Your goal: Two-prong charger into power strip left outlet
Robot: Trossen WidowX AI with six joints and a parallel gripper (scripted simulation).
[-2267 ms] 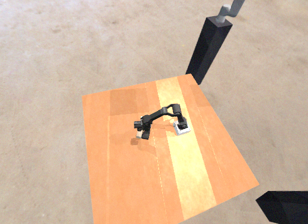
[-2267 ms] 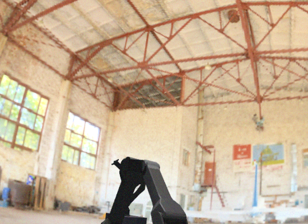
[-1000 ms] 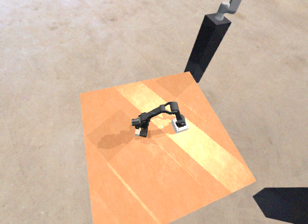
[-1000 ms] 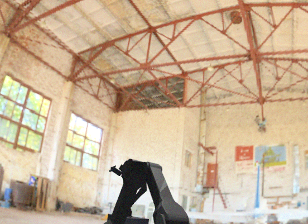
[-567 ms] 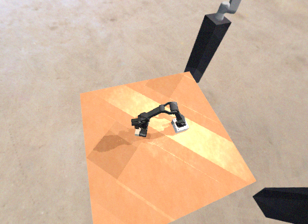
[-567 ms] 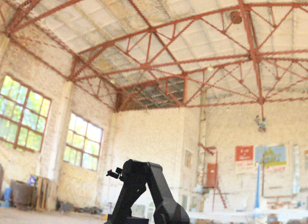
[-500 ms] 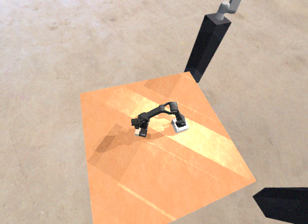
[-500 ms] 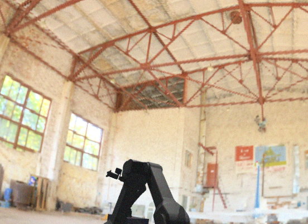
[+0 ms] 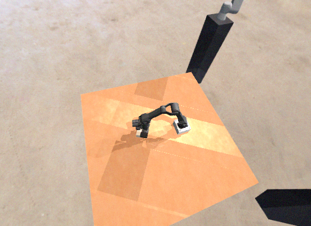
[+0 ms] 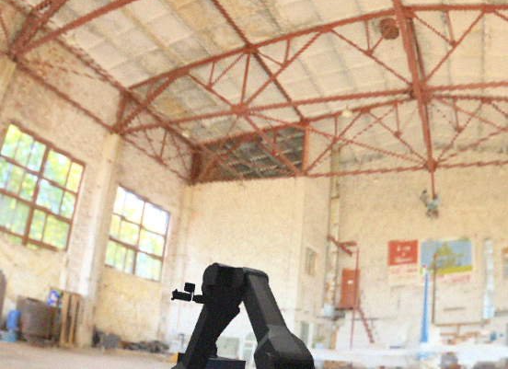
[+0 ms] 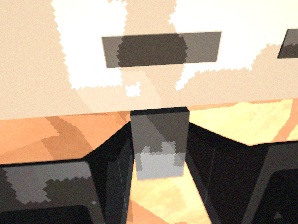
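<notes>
Now: gripper tip 1 cm to the left of the grey charger, 1 cm below it and 1 cm short of it.
</notes>
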